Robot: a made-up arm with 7 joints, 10 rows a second.
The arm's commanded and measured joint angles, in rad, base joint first. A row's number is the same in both.
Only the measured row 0 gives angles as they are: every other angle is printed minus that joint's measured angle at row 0.
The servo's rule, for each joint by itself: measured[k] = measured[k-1] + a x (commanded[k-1-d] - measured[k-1]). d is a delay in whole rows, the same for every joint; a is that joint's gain. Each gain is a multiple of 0.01, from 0.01 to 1. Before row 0 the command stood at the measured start. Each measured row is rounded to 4 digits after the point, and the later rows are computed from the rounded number. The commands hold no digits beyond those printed.
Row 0, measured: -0.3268, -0.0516, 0.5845, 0.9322, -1.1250, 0.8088, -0.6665
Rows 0 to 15, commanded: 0.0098, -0.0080, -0.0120, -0.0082, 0.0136, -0.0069, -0.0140; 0.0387, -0.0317, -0.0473, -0.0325, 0.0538, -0.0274, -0.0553; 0.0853, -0.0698, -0.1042, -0.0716, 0.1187, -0.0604, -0.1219; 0.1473, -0.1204, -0.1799, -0.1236, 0.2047, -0.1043, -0.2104; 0.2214, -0.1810, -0.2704, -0.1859, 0.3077, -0.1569, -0.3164; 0.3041, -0.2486, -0.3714, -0.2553, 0.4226, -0.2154, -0.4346; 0.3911, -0.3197, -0.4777, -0.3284, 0.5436, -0.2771, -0.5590; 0.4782, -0.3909, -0.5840, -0.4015, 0.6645, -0.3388, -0.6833; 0.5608, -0.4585, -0.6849, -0.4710, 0.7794, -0.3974, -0.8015; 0.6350, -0.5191, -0.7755, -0.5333, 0.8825, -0.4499, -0.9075; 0.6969, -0.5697, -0.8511, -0.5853, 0.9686, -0.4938, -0.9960; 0.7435, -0.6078, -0.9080, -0.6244, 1.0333, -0.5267, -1.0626; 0.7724, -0.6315, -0.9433, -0.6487, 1.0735, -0.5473, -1.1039; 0.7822, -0.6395, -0.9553, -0.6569, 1.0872, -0.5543, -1.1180; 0.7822, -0.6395, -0.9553, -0.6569, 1.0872, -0.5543, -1.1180; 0.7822, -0.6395, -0.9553, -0.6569, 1.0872, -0.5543, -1.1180
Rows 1 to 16, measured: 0.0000, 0.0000, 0.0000, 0.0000, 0.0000, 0.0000, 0.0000; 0.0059, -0.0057, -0.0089, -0.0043, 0.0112, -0.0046, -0.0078; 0.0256, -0.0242, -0.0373, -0.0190, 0.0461, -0.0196, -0.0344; 0.0614, -0.0566, -0.0868, -0.0464, 0.1056, -0.0465, -0.0834; 0.1129, -0.1019, -0.1557, -0.0865, 0.1869, -0.0846, -0.1545; 0.1780, -0.1581, -0.2406, -0.1382, 0.2860, -0.1323, -0.2452; 0.2537, -0.2224, -0.3374, -0.1991, 0.3980, -0.1871, -0.3513; 0.3361, -0.2915, -0.4412, -0.2663, 0.5174, -0.2465, -0.4676; 0.4214, -0.3621, -0.5469, -0.3366, 0.6380, -0.3074, -0.5884; 0.5050, -0.4305, -0.6490, -0.4065, 0.7539, -0.3668, -0.7077; 0.5830, -0.4934, -0.7426, -0.4724, 0.8594, -0.4216, -0.8196; 0.6513, -0.5476, -0.8229, -0.5311, 0.9489, -0.4693, -0.9184; 0.7066, -0.5903, -0.8859, -0.5796, 1.0181, -0.5072, -0.9992; 0.7461, -0.6196, -0.9284, -0.6155, 1.0635, -0.5337, -1.0578; 0.7678, -0.6337, -0.9483, -0.6370, 1.0829, -0.5473, -1.0915; 0.7764, -0.6378, -0.9535, -0.6473, 1.0864, -0.5519, -1.1063
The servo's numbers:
d 1
a 0.60 0.71 0.74 0.52 0.82 0.66 0.56

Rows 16 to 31, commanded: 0.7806, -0.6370, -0.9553, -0.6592, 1.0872, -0.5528, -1.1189; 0.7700, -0.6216, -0.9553, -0.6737, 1.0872, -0.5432, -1.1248; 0.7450, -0.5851, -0.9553, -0.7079, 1.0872, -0.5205, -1.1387; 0.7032, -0.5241, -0.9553, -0.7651, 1.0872, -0.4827, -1.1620; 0.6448, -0.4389, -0.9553, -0.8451, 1.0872, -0.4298, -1.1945; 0.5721, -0.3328, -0.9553, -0.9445, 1.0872, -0.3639, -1.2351; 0.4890, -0.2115, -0.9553, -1.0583, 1.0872, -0.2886, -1.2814; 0.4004, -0.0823, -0.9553, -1.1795, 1.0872, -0.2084, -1.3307; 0.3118, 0.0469, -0.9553, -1.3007, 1.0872, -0.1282, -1.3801; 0.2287, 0.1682, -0.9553, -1.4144, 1.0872, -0.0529, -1.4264; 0.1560, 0.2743, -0.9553, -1.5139, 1.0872, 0.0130, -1.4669; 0.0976, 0.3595, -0.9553, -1.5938, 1.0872, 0.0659, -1.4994; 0.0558, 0.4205, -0.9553, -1.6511, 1.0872, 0.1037, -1.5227; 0.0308, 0.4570, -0.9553, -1.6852, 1.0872, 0.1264, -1.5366; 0.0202, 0.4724, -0.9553, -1.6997, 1.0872, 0.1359, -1.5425; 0.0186, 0.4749, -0.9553, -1.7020, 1.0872, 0.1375, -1.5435
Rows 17 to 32, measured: 0.7799, -0.6390, -0.9548, -0.6523, 1.0871, -0.5535, -1.1129; 0.7803, -0.6376, -0.9552, -0.6559, 1.0872, -0.5530, -1.1163; 0.7741, -0.6262, -0.9553, -0.6652, 1.0872, -0.5465, -1.1211; 0.7566, -0.5970, -0.9553, -0.6874, 1.0872, -0.5293, -1.1310; 0.7246, -0.5452, -0.9553, -0.7278, 1.0872, -0.4985, -1.1484; 0.6767, -0.4697, -0.9553, -0.7888, 1.0872, -0.4532, -1.1742; 0.6139, -0.3725, -0.9553, -0.8698, 1.0872, -0.3943, -1.2083; 0.5390, -0.2582, -0.9553, -0.9678, 1.0872, -0.3245, -1.2492; 0.4558, -0.1333, -0.9553, -1.0779, 1.0872, -0.2479, -1.2948; 0.3694, -0.0054, -0.9553, -1.1938, 1.0872, -0.1689, -1.3426; 0.2850, 0.1179, -0.9553, -1.3085, 1.0872, -0.0923, -1.3895; 0.2076, 0.2289, -0.9553, -1.4153, 1.0872, -0.0228, -1.4328; 0.1416, 0.3216, -0.9553, -1.5081, 1.0872, 0.0357, -1.4701; 0.0901, 0.3918, -0.9553, -1.5825, 1.0872, 0.0806, -1.4996; 0.0545, 0.4381, -0.9553, -1.6359, 1.0872, 0.1108, -1.5203; 0.0339, 0.4625, -0.9553, -1.6691, 1.0872, 0.1274, -1.5327
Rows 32 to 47, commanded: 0.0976, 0.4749, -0.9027, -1.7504, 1.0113, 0.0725, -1.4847; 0.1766, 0.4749, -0.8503, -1.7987, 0.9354, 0.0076, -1.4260; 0.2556, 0.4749, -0.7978, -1.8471, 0.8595, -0.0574, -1.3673; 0.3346, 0.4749, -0.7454, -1.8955, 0.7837, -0.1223, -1.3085; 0.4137, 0.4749, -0.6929, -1.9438, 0.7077, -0.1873, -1.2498; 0.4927, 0.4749, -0.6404, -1.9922, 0.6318, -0.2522, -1.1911; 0.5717, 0.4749, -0.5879, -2.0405, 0.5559, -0.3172, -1.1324; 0.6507, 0.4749, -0.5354, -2.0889, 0.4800, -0.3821, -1.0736; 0.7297, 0.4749, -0.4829, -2.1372, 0.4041, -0.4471, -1.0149; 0.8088, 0.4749, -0.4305, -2.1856, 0.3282, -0.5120, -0.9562; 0.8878, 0.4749, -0.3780, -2.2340, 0.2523, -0.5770, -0.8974; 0.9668, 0.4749, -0.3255, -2.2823, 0.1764, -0.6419, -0.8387; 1.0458, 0.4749, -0.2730, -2.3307, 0.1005, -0.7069, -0.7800; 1.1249, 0.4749, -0.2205, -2.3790, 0.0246, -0.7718, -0.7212; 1.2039, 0.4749, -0.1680, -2.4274, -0.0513, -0.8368, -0.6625; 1.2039, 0.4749, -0.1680, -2.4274, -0.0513, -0.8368, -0.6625
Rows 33 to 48, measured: 0.0247, 0.4713, -0.9553, -1.6862, 1.0872, 0.1341, -1.5387; 0.0684, 0.4739, -0.9164, -1.7196, 1.0250, 0.0934, -1.5085; 0.1333, 0.4746, -0.8675, -1.7607, 0.9515, 0.0368, -1.4623; 0.2067, 0.4748, -0.8159, -1.8056, 0.8761, -0.0254, -1.4091; 0.2834, 0.4749, -0.7637, -1.8523, 0.8003, -0.0894, -1.3528; 0.3616, 0.4749, -0.7113, -1.8999, 0.7244, -0.1540, -1.2951; 0.4403, 0.4749, -0.6588, -1.9479, 0.6485, -0.2188, -1.2369; 0.5191, 0.4749, -0.6063, -1.9961, 0.5726, -0.2837, -1.1784; 0.5981, 0.4749, -0.5538, -2.0444, 0.4967, -0.3486, -1.1197; 0.6771, 0.4749, -0.5013, -2.0927, 0.4208, -0.4136, -1.0610; 0.7561, 0.4749, -0.4489, -2.1410, 0.3449, -0.4785, -1.0023; 0.8351, 0.4749, -0.3964, -2.1894, 0.2690, -0.5435, -0.9436; 0.9141, 0.4749, -0.3439, -2.2377, 0.1931, -0.6084, -0.8849; 0.9931, 0.4749, -0.2914, -2.2861, 0.1172, -0.6734, -0.8262; 1.0722, 0.4749, -0.2389, -2.3344, 0.0413, -0.7383, -0.7674; 1.1512, 0.4749, -0.1864, -2.3828, -0.0346, -0.8033, -0.7087
